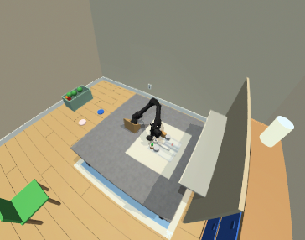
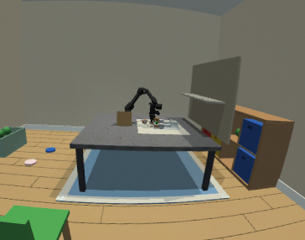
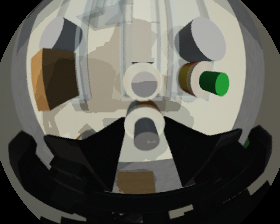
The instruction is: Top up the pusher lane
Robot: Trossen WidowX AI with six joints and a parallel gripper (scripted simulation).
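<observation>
Right now the brown box is 13 cm to the left of my gripper tip, 6 cm ahead of it and 1 cm below it. Also, from my gripper tip: lane (20 cm ahead, 3 cm to the left, 3 cm below).
</observation>
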